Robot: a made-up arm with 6 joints.
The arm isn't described. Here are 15 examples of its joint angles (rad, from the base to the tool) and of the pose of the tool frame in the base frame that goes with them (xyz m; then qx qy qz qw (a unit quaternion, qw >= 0)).
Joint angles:
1: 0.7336 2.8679 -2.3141 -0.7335 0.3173 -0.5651
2: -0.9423 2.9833 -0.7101 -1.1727 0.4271 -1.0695
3: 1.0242 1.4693 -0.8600 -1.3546 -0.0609 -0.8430
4: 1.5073 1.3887 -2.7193 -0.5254 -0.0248 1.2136
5: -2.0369 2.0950 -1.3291 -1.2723 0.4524 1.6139
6: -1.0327 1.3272 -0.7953 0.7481 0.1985 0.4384
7: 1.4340 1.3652 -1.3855 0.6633 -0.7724 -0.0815
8: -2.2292 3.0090 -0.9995 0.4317 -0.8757 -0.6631
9: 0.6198 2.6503 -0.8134 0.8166 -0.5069 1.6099
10: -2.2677 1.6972 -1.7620 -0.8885 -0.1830 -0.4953
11: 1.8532 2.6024 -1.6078 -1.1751 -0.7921 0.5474
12: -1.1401 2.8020 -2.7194 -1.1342 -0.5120 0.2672
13: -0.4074 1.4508 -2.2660 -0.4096 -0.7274 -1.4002
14: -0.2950 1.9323 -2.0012 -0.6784 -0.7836 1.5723
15: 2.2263 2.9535 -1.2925 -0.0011 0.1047 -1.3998
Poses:
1: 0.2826 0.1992 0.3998 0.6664 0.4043 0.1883 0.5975
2: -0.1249 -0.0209 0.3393 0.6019 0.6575 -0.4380 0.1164
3: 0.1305 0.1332 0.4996 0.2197 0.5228 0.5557 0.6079
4: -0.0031 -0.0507 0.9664 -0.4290 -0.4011 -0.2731 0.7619
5: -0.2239 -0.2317 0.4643 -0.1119 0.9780 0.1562 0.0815
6: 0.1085 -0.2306 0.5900 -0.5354 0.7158 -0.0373 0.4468
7: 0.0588 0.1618 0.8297 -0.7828 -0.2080 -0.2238 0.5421
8: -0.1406 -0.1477 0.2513 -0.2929 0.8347 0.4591 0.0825
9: 0.1509 0.0165 0.2974 -0.5553 0.6864 0.2919 0.3677
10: -0.2056 -0.2515 0.7140 0.2512 -0.6025 -0.3828 0.6537
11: -0.1394 0.2405 0.4124 -0.3808 -0.9133 -0.1437 0.0159
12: 0.1734 -0.3847 0.5892 0.7179 -0.3655 0.2039 0.5563
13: 0.0720 -0.0321 0.9306 0.0413 -0.4283 0.5476 0.7177
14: 0.2602 -0.0857 0.7791 -0.8218 0.0095 -0.4200 0.3850
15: -0.1091 0.0726 0.2541 -0.1391 0.8323 0.2420 0.4789
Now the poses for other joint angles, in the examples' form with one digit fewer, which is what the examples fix.
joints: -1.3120 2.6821 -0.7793 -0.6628 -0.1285 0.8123
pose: -0.003 -0.095 0.295 -0.549 0.587 0.526 0.278
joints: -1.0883 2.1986 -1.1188 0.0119 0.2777 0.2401
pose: 0.099 -0.236 0.400 -0.653 0.640 0.376 0.150
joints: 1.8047 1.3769 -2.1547 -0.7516 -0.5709 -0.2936
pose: -0.073 0.066 0.905 -0.400 -0.224 -0.804 0.379
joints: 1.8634 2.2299 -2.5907 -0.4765 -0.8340 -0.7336
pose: -0.137 0.229 0.824 -0.408 -0.233 -0.810 0.350
